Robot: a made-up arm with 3 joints. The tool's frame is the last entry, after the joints.
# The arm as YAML. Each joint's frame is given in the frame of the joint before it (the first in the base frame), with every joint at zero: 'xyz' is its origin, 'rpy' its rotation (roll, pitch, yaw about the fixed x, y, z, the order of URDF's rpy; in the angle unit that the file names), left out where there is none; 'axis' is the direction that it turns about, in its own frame. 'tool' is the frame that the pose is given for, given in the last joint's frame.
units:
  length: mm
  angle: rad
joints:
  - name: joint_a
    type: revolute
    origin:
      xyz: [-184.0, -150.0, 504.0]
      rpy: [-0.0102, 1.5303, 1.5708]
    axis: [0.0, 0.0, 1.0]
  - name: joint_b
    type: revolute
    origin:
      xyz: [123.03, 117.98, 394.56]
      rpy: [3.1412, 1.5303, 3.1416]
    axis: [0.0, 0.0, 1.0]
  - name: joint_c
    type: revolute
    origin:
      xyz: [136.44, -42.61, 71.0]
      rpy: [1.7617, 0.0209, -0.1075]
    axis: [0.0, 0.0, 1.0]
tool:
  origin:
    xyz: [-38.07, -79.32, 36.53]
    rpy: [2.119, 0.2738, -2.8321]
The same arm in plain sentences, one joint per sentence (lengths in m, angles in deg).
The arm has three revolute joints in a row. What follows holds with every joint at zero, and every direction is one of the base frame's.
The first joint lies 0.1840 m along -x and 0.1500 m along -y and 0.5040 m along +z from the base frame's origin and rotates about the direction (-0.0102, 0.999127, 0.040501).
The second joint lies 0.1220 m along -x and 0.3980 m along +y and 0.1070 m along -z from the first joint and rotates about -z.
The third joint lies 0.0440 m along +x and 0.1360 m along -y and 0.0710 m along -z from the second joint and rotates about the direction (0.974581, 0.119198, 0.189696).
The tool frame, which is the frame that the pose is given for, lies 0.0160 m along +x and 0.0420 m along +y and 0.0840 m along +z from the third joint; its axes are the base frame's turned by roll -163.92, pitch -12.55 and yaw 115.95 deg (as in URDF: about the fixed x, then y, then z).

